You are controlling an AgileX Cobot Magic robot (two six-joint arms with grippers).
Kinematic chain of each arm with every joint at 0, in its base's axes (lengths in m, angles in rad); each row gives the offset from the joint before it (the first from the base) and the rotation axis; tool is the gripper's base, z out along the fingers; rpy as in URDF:
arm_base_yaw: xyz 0 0 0.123 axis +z
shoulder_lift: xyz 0 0 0 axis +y
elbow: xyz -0.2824 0 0.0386 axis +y
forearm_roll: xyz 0.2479 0 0.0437 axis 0.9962 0 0.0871
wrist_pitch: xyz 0 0 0 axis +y
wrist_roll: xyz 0.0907 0 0.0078 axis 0.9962 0 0.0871
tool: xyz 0 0 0 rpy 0 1.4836 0
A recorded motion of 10 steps. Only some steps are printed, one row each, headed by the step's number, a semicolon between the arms.
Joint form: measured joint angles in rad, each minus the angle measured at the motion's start. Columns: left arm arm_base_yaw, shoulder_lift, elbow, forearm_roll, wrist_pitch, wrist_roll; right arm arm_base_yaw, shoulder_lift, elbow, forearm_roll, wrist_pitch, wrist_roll.
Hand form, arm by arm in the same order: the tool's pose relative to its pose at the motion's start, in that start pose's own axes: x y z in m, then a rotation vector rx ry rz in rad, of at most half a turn. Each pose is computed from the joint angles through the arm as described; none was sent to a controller.
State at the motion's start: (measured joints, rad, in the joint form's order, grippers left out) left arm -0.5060 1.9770 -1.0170 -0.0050 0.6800 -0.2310; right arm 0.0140 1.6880 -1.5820 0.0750 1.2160 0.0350
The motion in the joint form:
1: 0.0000 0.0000 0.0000 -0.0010 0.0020 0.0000; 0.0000 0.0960 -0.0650 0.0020 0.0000 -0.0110
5: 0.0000 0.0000 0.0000 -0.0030 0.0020 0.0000; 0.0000 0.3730 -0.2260 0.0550 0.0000 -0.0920
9: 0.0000 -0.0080 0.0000 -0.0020 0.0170 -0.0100; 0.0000 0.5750 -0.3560 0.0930 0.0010 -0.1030
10: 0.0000 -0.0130 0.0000 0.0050 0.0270 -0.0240; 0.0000 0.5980 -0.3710 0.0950 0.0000 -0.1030
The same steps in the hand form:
1: 0.0002 0.0000 0.0000 0.0002 0.0021 -0.0008; -0.0170 -0.0005 0.0237 -0.0001 0.0309 -0.0081
5: 0.0002 -0.0001 0.0000 0.0014 0.0024 -0.0023; -0.0500 0.0002 0.1075 -0.0479 0.1457 -0.0586
9: 0.0013 0.0002 -0.0026 -0.0008 0.0091 -0.0115; -0.0639 -0.0003 0.1726 -0.0813 0.2171 -0.0455
10: 0.0020 0.0008 -0.0042 -0.0064 0.0128 -0.0201; -0.0648 -0.0007 0.1802 -0.0828 0.2240 -0.0436

